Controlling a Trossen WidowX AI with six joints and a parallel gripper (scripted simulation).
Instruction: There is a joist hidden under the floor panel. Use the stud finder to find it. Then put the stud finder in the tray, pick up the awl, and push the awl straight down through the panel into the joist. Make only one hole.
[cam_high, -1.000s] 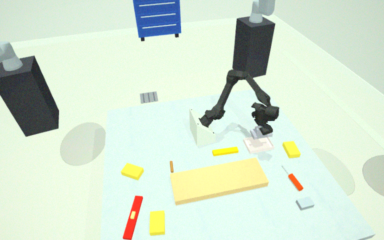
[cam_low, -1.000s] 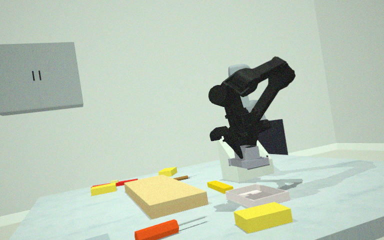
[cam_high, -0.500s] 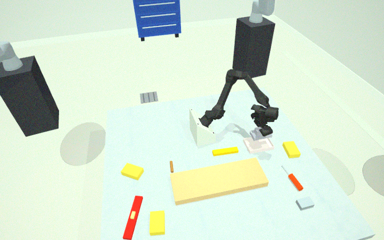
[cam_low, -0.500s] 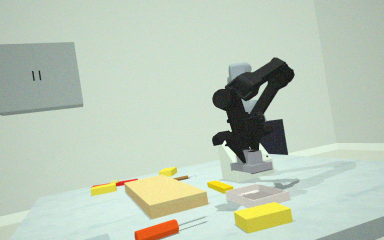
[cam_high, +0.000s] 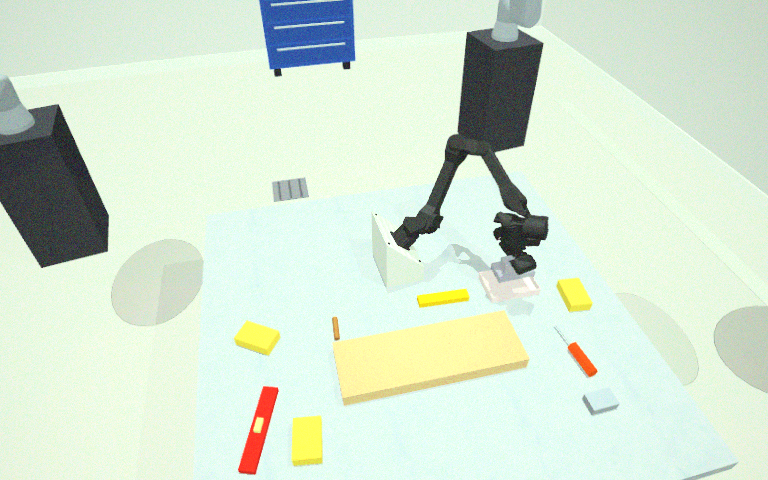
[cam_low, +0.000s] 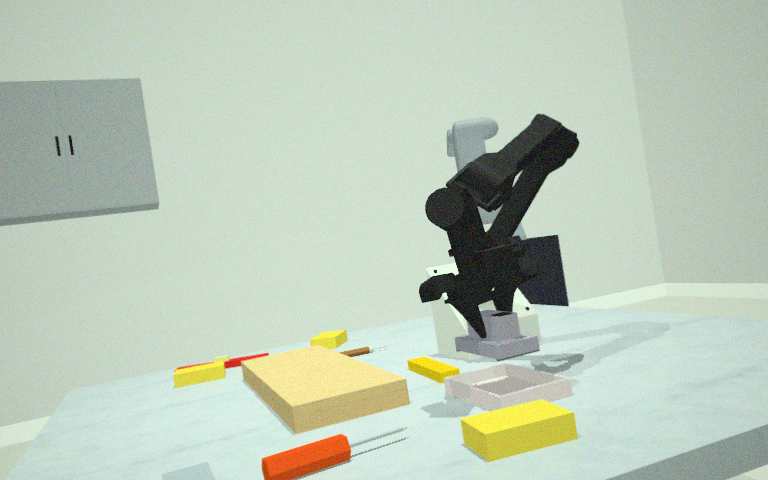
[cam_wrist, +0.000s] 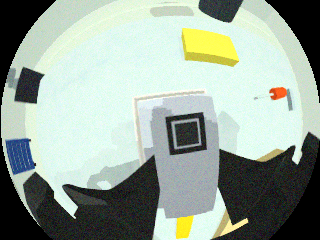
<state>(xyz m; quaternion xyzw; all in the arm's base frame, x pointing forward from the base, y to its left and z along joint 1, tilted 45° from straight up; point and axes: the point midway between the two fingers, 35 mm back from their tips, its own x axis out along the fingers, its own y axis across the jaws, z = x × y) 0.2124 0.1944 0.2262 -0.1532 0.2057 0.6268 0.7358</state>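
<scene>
My gripper tip is 1 cm past the pale pink tray, 1 cm to the left of it and 8 cm above it. The rest, counted from my gripper tip: orange-handled screwdriver: 26 cm ahead, 3 cm to the left, 8 cm below; then yellow bar: 3 cm behind, 23 cm to the right, 8 cm below; then grey stud finder: 1 cm to the left, 2 cm above.
</scene>
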